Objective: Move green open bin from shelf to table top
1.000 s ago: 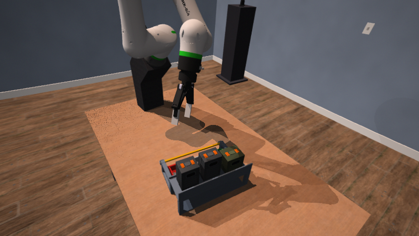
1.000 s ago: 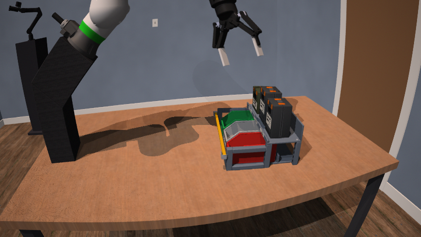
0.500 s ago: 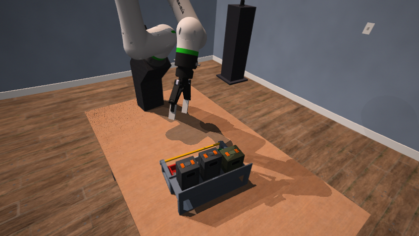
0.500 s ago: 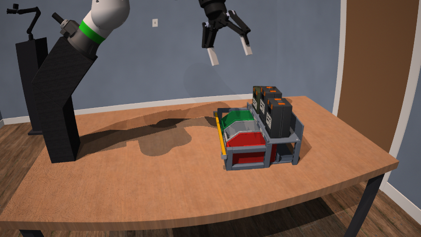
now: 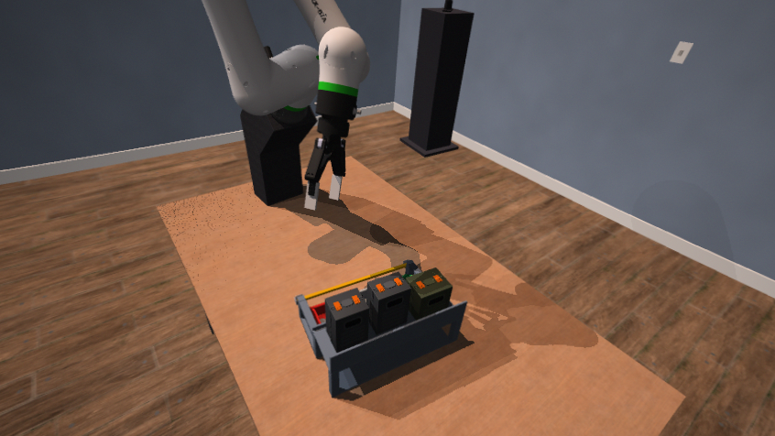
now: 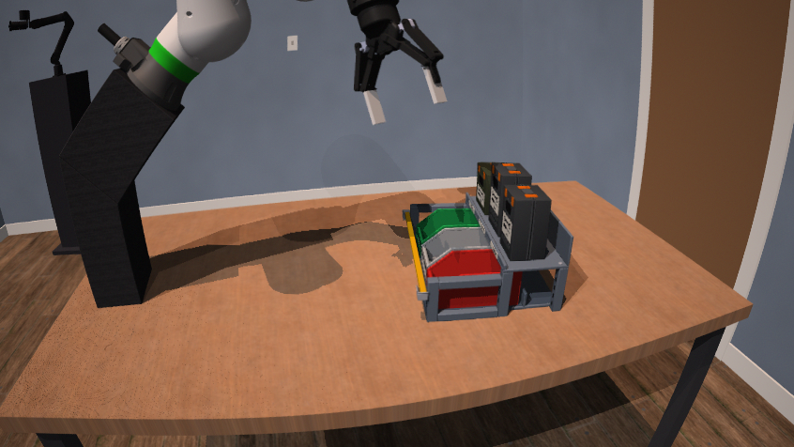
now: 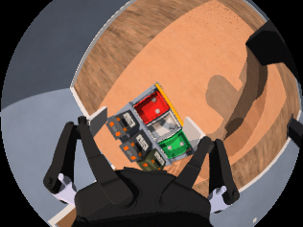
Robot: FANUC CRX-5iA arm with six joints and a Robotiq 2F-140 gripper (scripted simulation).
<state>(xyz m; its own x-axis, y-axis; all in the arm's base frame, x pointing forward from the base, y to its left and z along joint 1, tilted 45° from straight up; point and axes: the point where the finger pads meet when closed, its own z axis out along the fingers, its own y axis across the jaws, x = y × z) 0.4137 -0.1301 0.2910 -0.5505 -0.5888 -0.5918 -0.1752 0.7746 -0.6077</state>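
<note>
The thin yellow bar lies 30 mm ahead of my hand, 90 mm to the left of it and 310 mm below it. From my hand the other things lie so: green open bin 140 mm ahead, 190 mm to the left, 330 mm below; red bin 130 mm ahead, 30 mm to the right, 330 mm below; grey bin 130 mm ahead, 80 mm to the left, 330 mm below.
</note>
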